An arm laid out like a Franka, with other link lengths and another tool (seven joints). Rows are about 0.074 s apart.
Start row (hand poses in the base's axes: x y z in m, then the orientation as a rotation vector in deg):
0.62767 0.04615 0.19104 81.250 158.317 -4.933
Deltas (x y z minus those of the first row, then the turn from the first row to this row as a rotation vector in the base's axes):
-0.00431 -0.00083 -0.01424 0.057 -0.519 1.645
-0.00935 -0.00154 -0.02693 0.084 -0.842 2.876
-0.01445 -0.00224 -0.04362 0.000 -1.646 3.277
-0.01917 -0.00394 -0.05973 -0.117 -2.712 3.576
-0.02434 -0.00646 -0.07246 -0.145 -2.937 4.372
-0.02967 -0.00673 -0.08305 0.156 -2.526 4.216
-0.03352 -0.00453 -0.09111 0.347 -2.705 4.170
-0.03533 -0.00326 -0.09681 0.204 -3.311 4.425
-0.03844 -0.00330 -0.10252 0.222 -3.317 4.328
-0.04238 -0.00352 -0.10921 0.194 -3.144 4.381
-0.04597 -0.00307 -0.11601 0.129 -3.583 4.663
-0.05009 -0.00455 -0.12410 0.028 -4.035 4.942
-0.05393 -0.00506 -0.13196 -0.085 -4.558 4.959
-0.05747 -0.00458 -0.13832 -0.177 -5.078 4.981
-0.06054 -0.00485 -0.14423 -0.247 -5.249 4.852
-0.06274 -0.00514 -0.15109 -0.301 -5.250 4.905
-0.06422 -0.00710 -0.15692 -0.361 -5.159 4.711
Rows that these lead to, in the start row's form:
0.62336 0.04532 0.17680 78.785 159.036 -4.430
0.61832 0.04461 0.16411 76.956 159.595 -4.123
0.61322 0.04391 0.14742 76.108 159.166 -3.645
0.60850 0.04221 0.13131 75.311 158.441 -3.030
0.60333 0.03969 0.11858 74.120 158.745 -2.885
0.59800 0.03942 0.10799 74.535 159.113 -2.775
0.59415 0.04162 0.09993 74.580 159.020 -2.389
0.59234 0.04289 0.09423 73.995 158.623 -2.145
0.58923 0.04285 0.08852 74.132 158.565 -2.119
0.58529 0.04263 0.08183 74.109 158.727 -2.278
0.58170 0.04308 0.07503 73.559 158.515 -2.047
0.57758 0.04160 0.06694 73.002 158.274 -1.857
0.57374 0.04109 0.05908 72.784 157.807 -1.641
0.57020 0.04157 0.05272 72.566 157.354 -1.400
0.56713 0.04130 0.04681 72.674 157.106 -1.378
0.56493 0.04101 0.03995 72.589 157.114 -1.448
0.56345 0.03905 0.03412 72.875 157.045 -1.598

